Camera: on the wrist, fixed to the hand. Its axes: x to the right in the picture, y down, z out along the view.
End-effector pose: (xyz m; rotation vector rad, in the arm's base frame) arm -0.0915 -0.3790 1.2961 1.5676 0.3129 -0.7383
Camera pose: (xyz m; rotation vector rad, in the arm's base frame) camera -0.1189 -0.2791 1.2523 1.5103 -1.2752 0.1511
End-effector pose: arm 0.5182 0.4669 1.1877 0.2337 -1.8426 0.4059
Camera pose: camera 0.6259 0.4405 1.2067 -0.9282 -1.9634 1.8837
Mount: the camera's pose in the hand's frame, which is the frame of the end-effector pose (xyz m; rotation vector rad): -0.0159 -0.0660 -0.0897 0.4364 -0.3753 1.5070
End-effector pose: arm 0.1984 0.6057 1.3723 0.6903 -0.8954 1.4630
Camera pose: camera 0.2734 0.6717 1.3205 -0.4910 1.2950 -2.5206
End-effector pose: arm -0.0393 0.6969 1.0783 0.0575 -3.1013 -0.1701
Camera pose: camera -0.0178 0.6222 1.1596 1.9441 2.0920 -0.4838
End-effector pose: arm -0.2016 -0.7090 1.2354 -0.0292 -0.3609 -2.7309
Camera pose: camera -0.2091 -0.6670 1.1313 -0.4767 -0.6600 -1.1209
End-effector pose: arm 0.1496 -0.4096 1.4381 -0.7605 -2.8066 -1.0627
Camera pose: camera 0.1217 -0.5157 1.4629 -2.4065 -1.5355 -0.0110
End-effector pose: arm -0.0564 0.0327 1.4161 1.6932 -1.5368 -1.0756
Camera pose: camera 0.0542 0.0504 1.4060 0.1135 -2.6043 -0.1917
